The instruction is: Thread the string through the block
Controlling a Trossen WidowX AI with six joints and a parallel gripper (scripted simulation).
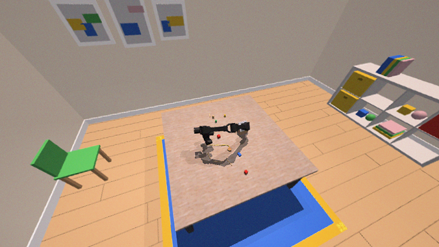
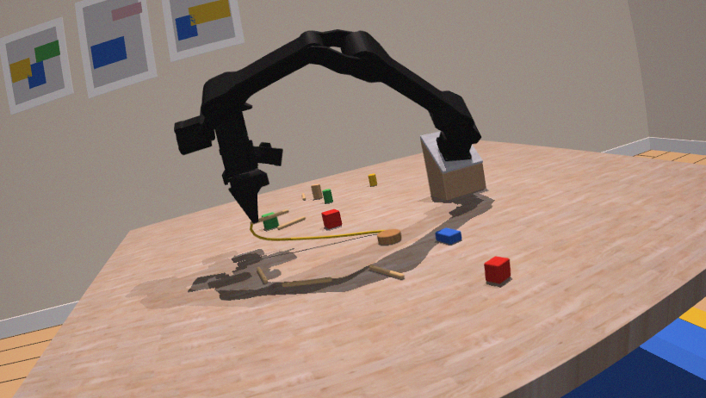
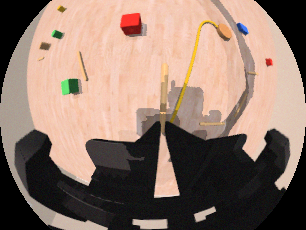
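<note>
Right now the green cube is 200 mm to the right of my gripper tip, 50 mm below it and 20 mm behind it. The rest, counted from my gripper tip: blue block 290 mm behind, 190 mm to the left, 50 mm below; then round wooden button 210 mm behind, 110 mm to the left, 50 mm below; then thin wooden stick 10 mm behind.
</note>
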